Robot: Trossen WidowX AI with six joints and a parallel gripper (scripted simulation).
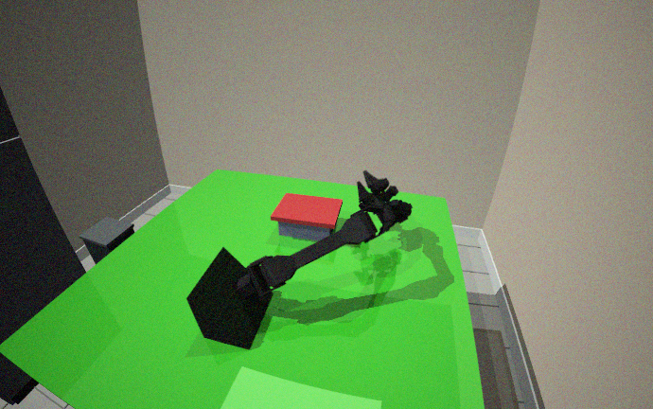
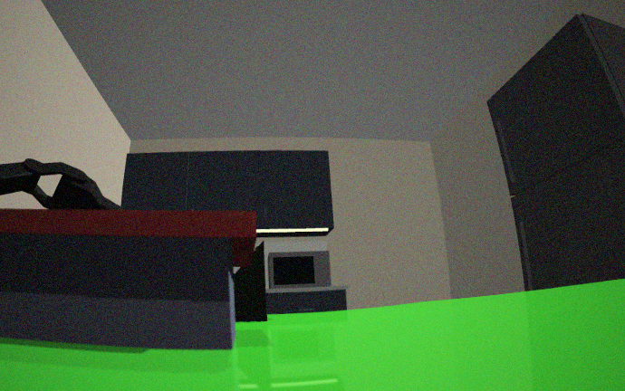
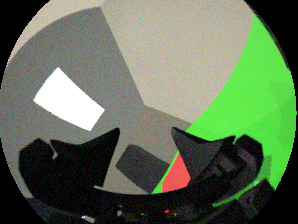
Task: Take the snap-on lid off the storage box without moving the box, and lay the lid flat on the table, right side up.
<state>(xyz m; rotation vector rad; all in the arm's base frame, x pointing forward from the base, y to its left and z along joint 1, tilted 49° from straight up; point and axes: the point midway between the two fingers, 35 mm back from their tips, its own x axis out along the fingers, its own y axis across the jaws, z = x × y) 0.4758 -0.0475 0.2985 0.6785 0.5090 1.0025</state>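
My gripper tip is 18 cm to the right of the red lid, 12 cm above it and 8 cm past it. From my gripper tip the other things lie so: blue-grey storage box 18 cm to the left, 17 cm below, 8 cm behind.
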